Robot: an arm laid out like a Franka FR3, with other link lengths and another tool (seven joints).
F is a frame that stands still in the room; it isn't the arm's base.
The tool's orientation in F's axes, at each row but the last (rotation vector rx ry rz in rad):
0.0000 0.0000 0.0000
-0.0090 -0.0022 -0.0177
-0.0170 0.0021 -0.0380
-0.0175 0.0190 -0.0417
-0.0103 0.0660 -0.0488
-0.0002 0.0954 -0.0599
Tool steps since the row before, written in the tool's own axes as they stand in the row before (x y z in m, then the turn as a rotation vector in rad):
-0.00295 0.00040 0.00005 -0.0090 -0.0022 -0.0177
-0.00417 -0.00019 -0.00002 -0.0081 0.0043 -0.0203
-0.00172 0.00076 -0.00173 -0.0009 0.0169 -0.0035
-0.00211 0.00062 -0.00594 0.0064 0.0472 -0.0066
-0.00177 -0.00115 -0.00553 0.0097 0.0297 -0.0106
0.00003 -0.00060 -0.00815 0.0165 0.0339 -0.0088
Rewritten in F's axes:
-0.00295 0.00040 0.00005 -0.0090 -0.0022 -0.0177
-0.00417 -0.00012 -0.00003 -0.0080 0.0043 -0.0204
-0.00169 0.00080 -0.00174 -0.0003 0.0169 -0.0038
-0.00220 0.00061 -0.00591 0.0082 0.0468 -0.0076
-0.00219 -0.00111 -0.00539 0.0104 0.0291 -0.0116
-0.00078 -0.00058 -0.00811 0.0176 0.0329 -0.0104

